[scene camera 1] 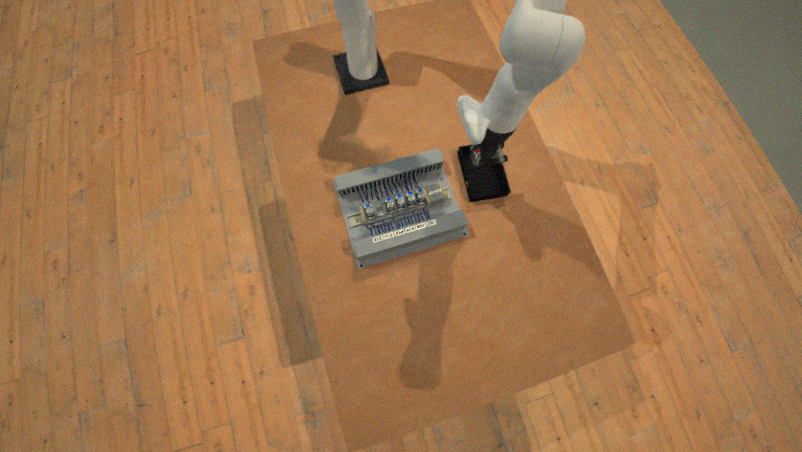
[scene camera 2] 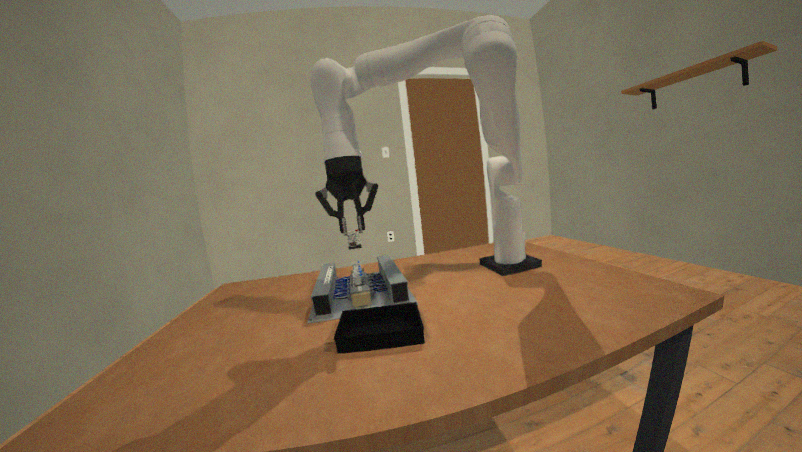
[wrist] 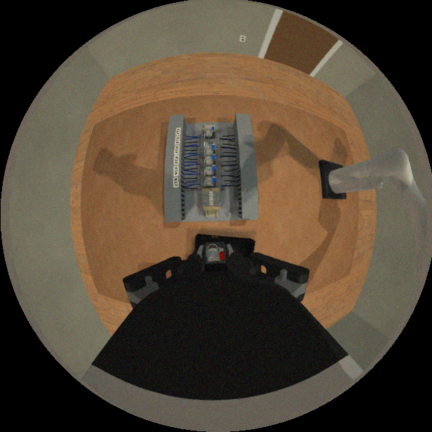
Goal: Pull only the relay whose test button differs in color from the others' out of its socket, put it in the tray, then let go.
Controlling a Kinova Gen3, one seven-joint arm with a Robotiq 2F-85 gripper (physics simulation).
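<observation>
My gripper is shut on a clear relay with a red test button. The relay hangs upright, high above the table, and overlaps the black tray in scene camera 1 and the wrist view. The exact height over the tray is hard to tell. Several relays with blue buttons, one of them at the row's end, sit in sockets on the grey panel. One socket beside that end relay has no relay in it.
Raised grey wire ducts run along both sides of the relay row, with blue wires between. A beige terminal block stands at the row's tray end. The arm's black base plate is on the table.
</observation>
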